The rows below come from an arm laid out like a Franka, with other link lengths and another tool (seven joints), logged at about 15 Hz.
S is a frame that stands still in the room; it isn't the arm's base.
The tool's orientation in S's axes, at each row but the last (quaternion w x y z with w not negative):
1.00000 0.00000 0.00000 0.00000
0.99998 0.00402 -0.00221 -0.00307
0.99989 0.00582 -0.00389 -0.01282
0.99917 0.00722 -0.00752 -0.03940
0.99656 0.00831 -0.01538 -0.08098
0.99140 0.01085 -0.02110 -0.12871
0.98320 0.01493 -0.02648 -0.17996
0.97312 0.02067 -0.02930 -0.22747
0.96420 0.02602 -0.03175 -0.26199
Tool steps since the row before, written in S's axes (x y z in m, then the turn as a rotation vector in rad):
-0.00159 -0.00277 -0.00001 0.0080 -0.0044 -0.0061
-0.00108 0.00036 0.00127 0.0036 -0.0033 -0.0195
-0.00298 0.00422 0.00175 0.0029 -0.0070 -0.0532
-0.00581 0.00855 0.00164 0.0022 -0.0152 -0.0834
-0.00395 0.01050 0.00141 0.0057 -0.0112 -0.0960
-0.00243 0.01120 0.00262 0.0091 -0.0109 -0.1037
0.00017 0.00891 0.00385 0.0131 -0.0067 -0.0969
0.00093 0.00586 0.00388 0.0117 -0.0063 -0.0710
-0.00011 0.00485 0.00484 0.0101 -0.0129 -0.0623
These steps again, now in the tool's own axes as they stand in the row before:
-0.00159 -0.00277 -0.00001 0.0080 -0.0044 -0.0061
-0.00108 0.00036 0.00127 0.0035 -0.0034 -0.0195
-0.00307 0.00416 0.00172 0.0027 -0.0075 -0.0531
-0.00644 0.00809 0.00161 0.0022 -0.0162 -0.0832
-0.00555 0.00975 0.00139 0.0046 -0.0120 -0.0960
-0.00511 0.01028 0.00255 0.0075 -0.0110 -0.1038
-0.00282 0.00854 0.00366 0.0101 -0.0054 -0.0973
-0.00158 0.00587 0.00365 0.0099 -0.0043 -0.0714
-0.00232 0.00445 0.00467 0.0123 -0.0102 -0.0624

